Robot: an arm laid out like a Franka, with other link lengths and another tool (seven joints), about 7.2 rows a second.
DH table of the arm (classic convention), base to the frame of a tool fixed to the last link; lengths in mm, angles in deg. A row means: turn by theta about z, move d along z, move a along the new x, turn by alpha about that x. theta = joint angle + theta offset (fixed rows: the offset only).
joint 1: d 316.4; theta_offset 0; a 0; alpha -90
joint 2: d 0; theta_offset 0; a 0; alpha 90
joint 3: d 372.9; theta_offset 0; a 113; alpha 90
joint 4: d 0; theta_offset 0; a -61; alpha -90
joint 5: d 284.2; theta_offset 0; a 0; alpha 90
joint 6: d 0; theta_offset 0; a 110; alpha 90
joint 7: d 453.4; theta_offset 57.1; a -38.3; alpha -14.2
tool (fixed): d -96.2; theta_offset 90; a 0; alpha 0
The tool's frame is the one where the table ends.
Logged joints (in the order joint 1, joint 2, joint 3, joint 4, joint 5, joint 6, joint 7), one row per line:
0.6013 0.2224 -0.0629 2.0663 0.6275 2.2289 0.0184
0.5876 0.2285 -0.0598 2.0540 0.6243 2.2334 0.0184
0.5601 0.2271 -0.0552 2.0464 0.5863 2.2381 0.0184
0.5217 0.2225 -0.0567 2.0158 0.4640 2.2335 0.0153
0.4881 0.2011 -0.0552 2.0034 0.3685 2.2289 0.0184
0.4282 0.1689 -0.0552 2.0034 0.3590 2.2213 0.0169
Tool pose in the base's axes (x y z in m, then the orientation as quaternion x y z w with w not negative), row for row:
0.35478 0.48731 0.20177 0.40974 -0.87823 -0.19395 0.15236
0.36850 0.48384 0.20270 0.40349 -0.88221 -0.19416 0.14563
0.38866 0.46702 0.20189 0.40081 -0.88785 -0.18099 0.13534
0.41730 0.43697 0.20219 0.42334 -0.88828 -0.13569 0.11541
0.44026 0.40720 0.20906 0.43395 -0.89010 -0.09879 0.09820
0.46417 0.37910 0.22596 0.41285 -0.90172 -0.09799 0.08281
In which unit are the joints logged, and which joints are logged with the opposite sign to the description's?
The joints are logged in radians. Opposite sign: joint 3, joint 4.
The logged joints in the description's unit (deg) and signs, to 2 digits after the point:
34.45 12.74 3.60 -118.39 35.95 127.71 1.05
33.67 13.09 3.43 -117.69 35.77 127.96 1.05
32.09 13.01 3.16 -117.25 33.59 128.23 1.05
29.89 12.75 3.25 -115.50 26.59 127.97 0.88
27.97 11.52 3.16 -114.79 21.11 127.71 1.05
24.53 9.68 3.16 -114.79 20.57 127.27 0.97

